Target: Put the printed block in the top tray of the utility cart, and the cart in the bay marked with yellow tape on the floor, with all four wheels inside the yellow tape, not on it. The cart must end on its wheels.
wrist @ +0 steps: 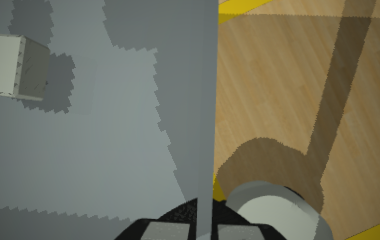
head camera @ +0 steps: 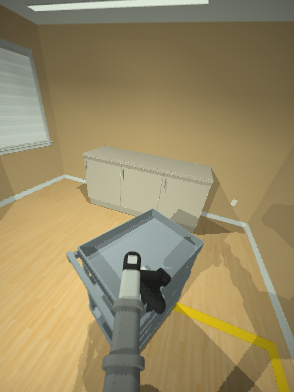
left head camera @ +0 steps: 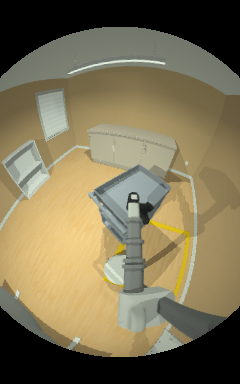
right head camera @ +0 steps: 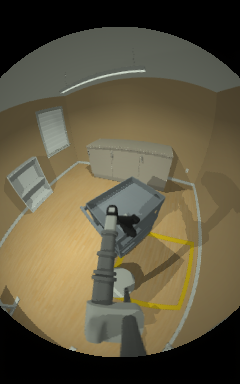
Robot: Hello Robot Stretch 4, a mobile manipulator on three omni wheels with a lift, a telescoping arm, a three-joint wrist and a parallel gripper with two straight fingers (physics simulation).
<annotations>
One and the same spot on a beige cabinet: (right head camera: 116, 159) is (head camera: 129, 182).
</annotations>
